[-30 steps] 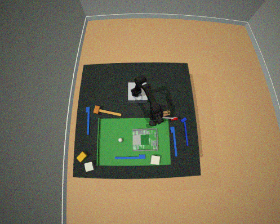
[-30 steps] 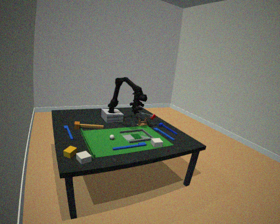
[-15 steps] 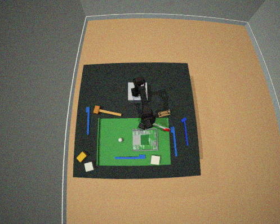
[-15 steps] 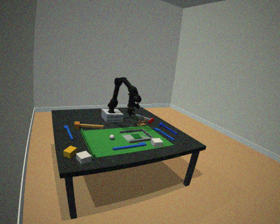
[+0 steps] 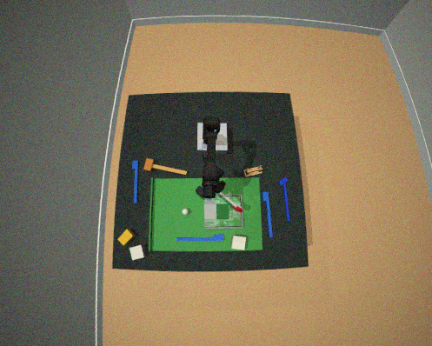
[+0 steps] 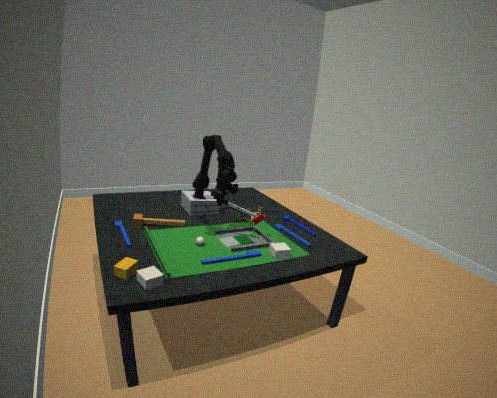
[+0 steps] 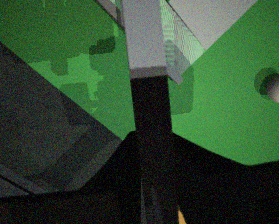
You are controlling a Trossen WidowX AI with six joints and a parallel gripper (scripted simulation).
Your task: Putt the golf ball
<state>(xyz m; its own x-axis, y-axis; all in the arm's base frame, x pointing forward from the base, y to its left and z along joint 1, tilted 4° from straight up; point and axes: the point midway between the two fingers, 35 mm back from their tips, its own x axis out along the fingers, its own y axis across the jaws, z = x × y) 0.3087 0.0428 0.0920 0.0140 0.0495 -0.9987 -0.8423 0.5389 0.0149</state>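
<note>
Right now my gripper tip is 9 cm to the right of the red putter and 6 cm short of it. Also, from my gripper tip: yellow block: 51 cm to the right, 39 cm ahead, 12 cm below; white golf ball: 17 cm ahead, 14 cm to the right, 12 cm below.
</note>
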